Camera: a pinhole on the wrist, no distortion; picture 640 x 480 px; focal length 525.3 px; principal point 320.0 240.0 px. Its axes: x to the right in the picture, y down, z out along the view. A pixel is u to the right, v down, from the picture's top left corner.
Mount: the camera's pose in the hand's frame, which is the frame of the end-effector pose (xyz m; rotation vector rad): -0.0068 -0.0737 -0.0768 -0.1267 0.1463 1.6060
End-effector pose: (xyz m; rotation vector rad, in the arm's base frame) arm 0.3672 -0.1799 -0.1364 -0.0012 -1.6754 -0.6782
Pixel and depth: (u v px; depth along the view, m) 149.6 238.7 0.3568
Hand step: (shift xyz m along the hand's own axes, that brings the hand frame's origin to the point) 0.0019 -0.1261 0.2945
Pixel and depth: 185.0 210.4 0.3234
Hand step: 0.0177 -0.0991 0.2557
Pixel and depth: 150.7 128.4 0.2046
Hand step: 0.0411 -0.1017 0.1354
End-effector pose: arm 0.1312 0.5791 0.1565 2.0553 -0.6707 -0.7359
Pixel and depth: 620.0 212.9 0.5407
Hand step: 0.0134 0.3244 0.4023
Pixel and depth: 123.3 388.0 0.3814
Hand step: -0.1050 -0.1527 0.3251
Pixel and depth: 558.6 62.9 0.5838
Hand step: 0.1844 0.2954 0.4496
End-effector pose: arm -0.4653 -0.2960 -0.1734 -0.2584 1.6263 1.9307
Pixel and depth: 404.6 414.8 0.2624
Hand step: -0.0934 0.0098 0.1758
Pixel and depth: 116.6 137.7 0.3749
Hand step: 0.0754 -0.1492 0.3163
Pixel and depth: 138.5 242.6 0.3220
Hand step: -0.0010 -0.1278 0.2595
